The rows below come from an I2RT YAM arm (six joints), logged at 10 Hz.
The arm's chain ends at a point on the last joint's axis. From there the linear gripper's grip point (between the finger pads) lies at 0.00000 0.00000 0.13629 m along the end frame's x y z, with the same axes.
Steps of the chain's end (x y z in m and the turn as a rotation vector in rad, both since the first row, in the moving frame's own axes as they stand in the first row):
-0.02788, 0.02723, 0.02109, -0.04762, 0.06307, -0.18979
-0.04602, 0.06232, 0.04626, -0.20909, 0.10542, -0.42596
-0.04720, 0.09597, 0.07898, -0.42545, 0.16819, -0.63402
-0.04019, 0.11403, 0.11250, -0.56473, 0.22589, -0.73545
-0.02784, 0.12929, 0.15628, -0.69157, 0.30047, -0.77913
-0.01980, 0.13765, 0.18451, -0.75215, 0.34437, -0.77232
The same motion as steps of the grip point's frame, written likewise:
-0.01873, 0.03286, 0.02067, -0.04762, 0.06307, -0.18979
-0.02626, 0.08671, 0.04260, -0.20909, 0.10542, -0.42596
-0.00908, 0.14132, 0.06543, -0.42545, 0.16819, -0.63402
0.01235, 0.16935, 0.08915, -0.56473, 0.22589, -0.73545
0.03881, 0.19168, 0.12119, -0.69157, 0.30047, -0.77913
0.05327, 0.20337, 0.14265, -0.75215, 0.34437, -0.77232

